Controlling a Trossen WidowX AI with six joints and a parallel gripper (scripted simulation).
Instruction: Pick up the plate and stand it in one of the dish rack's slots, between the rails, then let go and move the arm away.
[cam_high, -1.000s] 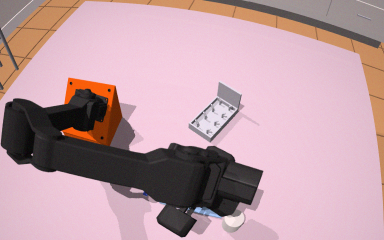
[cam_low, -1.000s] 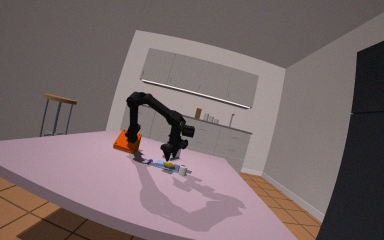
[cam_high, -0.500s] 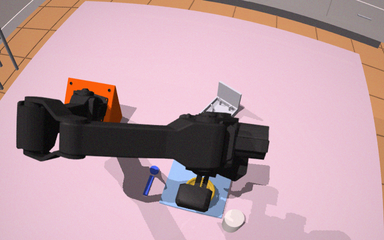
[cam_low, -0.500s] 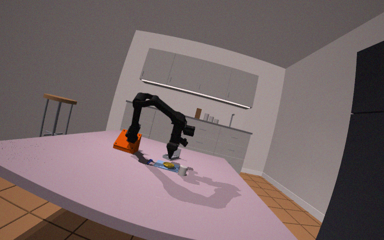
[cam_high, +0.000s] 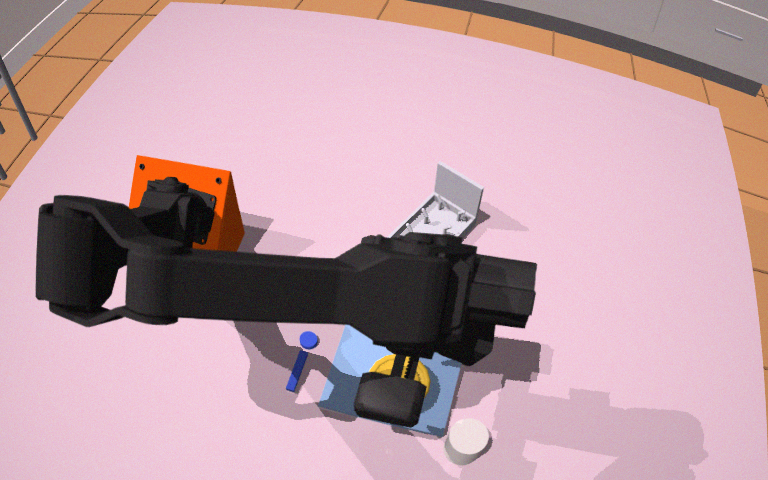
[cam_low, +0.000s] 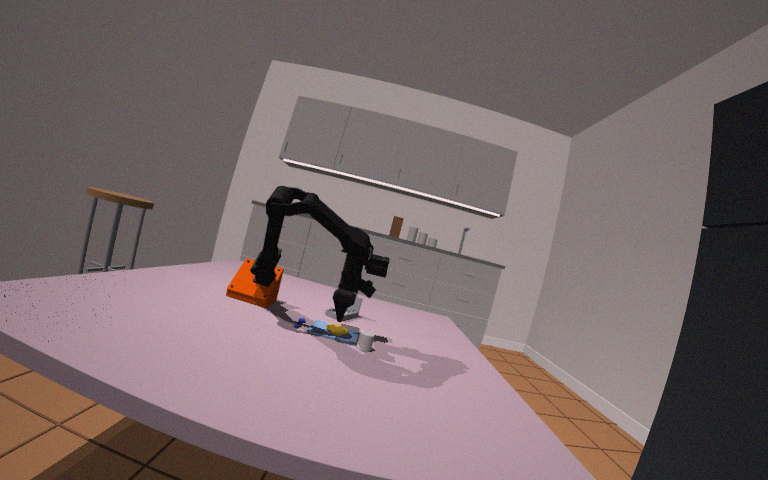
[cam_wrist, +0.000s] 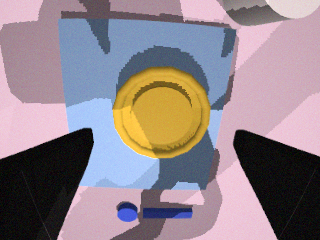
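The yellow plate lies 40 mm below my gripper tip. Round my gripper tip: blue spoon 120 mm behind, 50 mm below; white cup 90 mm ahead, 60 mm to the right, 30 mm below; light blue mat 10 mm behind, 10 mm to the left, 50 mm below.
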